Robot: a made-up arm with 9 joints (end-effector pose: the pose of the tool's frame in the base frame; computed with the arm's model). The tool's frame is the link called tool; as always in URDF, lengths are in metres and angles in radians. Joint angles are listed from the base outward.
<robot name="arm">
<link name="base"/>
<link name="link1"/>
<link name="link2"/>
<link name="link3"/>
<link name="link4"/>
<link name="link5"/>
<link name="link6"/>
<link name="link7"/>
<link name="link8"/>
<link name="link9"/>
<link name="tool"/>
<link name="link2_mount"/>
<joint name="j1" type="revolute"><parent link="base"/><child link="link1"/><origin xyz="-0.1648 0.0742 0.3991"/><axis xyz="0 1 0"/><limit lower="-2.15" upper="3" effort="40" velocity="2.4"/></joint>
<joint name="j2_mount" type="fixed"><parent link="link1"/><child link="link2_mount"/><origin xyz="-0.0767 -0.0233 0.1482"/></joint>
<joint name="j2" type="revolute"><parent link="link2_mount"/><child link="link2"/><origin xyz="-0.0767 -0.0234 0.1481"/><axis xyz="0.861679 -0.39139 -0.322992"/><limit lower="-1.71" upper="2.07" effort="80" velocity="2.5"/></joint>
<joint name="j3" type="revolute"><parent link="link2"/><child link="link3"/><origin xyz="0.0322 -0.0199 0.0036"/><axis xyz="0 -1 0"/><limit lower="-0.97" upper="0.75" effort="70" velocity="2.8"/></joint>
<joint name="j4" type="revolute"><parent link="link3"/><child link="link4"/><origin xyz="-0.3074 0.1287 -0.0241"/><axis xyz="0.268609 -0.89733 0.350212"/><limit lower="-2.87" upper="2.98" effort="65" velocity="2.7"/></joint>
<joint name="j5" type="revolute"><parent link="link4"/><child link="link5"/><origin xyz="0.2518 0.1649 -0.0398"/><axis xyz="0 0 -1"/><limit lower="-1.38" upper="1.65" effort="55" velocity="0.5"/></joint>
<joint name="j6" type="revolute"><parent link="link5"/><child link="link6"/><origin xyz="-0.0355 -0.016 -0.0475"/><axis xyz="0.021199 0.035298 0.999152"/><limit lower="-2.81" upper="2.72" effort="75" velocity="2.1"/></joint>
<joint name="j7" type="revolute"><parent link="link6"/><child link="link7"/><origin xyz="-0.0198 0.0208 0.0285"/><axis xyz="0 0 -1"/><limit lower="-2.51" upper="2.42" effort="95" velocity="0.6"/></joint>
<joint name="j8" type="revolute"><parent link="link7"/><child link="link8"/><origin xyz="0.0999 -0.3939 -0.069"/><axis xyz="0.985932 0.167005 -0.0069"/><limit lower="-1.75" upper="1.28" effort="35" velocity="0.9"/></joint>
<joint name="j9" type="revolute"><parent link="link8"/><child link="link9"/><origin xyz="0.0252 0.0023 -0.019"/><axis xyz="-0.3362 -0.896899 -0.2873"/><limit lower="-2.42" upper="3.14" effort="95" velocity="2.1"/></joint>
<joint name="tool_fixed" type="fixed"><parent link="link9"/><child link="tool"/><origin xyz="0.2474 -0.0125 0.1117" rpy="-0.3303 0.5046 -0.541"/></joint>
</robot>
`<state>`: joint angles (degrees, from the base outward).
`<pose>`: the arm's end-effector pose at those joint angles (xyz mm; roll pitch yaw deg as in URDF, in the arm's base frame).
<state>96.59 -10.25 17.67 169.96 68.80 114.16 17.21 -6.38 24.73</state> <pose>258.2 -213.6 1336.1 85.18 -50.34 -45.11</pose>
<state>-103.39 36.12 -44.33 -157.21 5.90 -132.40 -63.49 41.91 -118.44</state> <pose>-665.8 -33.5 -276.8 -172.41 51.25 100.46</pose>
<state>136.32 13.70 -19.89 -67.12 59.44 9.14 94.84 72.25 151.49</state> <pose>172.8 668.2 428.9 -107.96 -5.25 111.06</pose>
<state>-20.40 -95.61 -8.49 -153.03 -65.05 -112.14 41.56 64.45 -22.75</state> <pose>-596.4 373.7 628.4 85.71 -39.06 120.71</pose>
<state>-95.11 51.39 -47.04 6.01 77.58 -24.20 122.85 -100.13 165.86</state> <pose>-672.1 732.9 474.1 -67.53 -21.78 -31.91</pose>
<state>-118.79 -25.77 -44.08 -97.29 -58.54 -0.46 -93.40 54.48 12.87</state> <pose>230.2 440.6 -407.4 64.17 27.43 100.53</pose>
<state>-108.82 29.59 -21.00 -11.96 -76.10 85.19 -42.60 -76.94 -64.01</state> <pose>-370.0 592.5 -380.2 175.26 30.97 97.23</pose>
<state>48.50 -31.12 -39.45 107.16 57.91 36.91 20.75 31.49 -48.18</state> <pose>227.8 252.2 643.5 111.49 37.84 90.72</pose>
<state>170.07 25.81 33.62 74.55 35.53 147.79 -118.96 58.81 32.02</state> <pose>-9.3 542.5 655.2 9.37 -14.01 -172.93</pose>
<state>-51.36 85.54 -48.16 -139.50 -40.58 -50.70 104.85 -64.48 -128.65</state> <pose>-1251.1 -80.8 540.4 -70.94 -2.37 153.36</pose>
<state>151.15 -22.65 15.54 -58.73 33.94 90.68 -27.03 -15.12 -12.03</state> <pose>-372.6 118.6 819.6 120.99 -55.91 179.70</pose>
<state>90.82 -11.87 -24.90 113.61 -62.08 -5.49 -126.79 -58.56 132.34</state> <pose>470.5 573.4 861.4 -147.62 -3.35 -40.62</pose>
